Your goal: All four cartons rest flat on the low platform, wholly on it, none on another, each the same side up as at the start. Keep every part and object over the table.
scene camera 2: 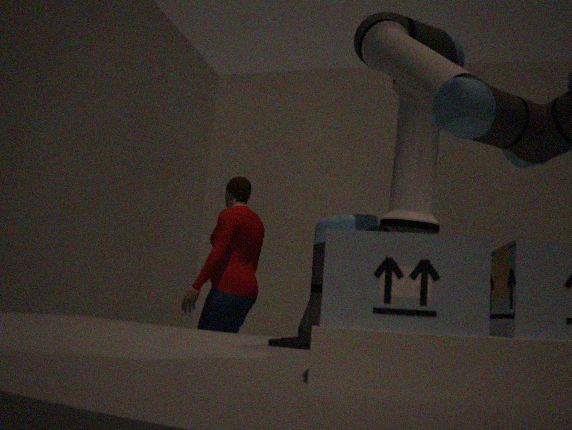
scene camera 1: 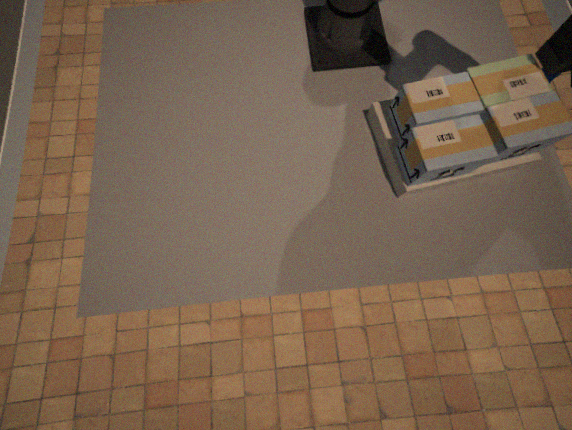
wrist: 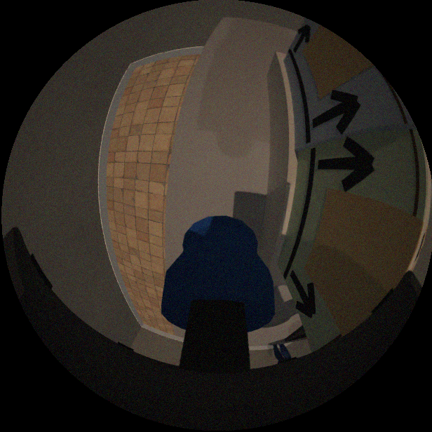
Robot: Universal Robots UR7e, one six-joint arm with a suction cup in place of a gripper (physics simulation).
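Where they show: arm's base, origin of the base link: [scene camera 1: 342, 32].
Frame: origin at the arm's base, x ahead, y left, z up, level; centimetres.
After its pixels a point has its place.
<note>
The low platform [scene camera 1: 382, 147] @[x 36.1, y 10.2, z 0.7 cm] [scene camera 2: 425, 365] @[x 45.7, y 23.2, z 1.2 cm] [wrist: 292, 170] carries four upright cartons. Two blue cartons, back left [scene camera 1: 470, 97] @[x 30.4, y 24.1, z 12.3 cm] and front left [scene camera 1: 455, 161] @[x 45.1, y 19.8, z 12.2 cm] [scene camera 2: 350, 280] @[x 46.8, y 16.6, z 7.8 cm], stand at its left end. A blue carton [scene camera 1: 545, 131] @[x 37.8, y 37.5, z 12.2 cm] [scene camera 2: 540, 290] @[x 41.1, y 32.2, z 7.9 cm] [wrist: 305, 107] is front right. The green carton [scene camera 1: 482, 80] @[x 26.2, y 26.9, z 12.3 cm] [wrist: 390, 145] is back right, slightly turned. In the wrist view its lower corner seems to stick out past the end of the platform's rim. My suction cup [scene camera 1: 552, 78] [wrist: 220, 220] is low beside the green carton's right end, apart from it, suction on and nothing held. It does not show in scene camera 2.
The arm's base [scene camera 1: 347, 37] @[x 6.8, y 0.4, z 4.4 cm] stands on the table [scene camera 1: 215, 150] @[x 38.4, y -32.2, z -1.1 cm] behind the platform's left part. The arm [scene camera 2: 417, 140] @[x -4.4, y 12.0, z 38.6 cm] reaches over to the right. A person in red [scene camera 2: 237, 250] stands beyond the table. The tiled floor [scene camera 1: 300, 365] lies past the table's edge.
</note>
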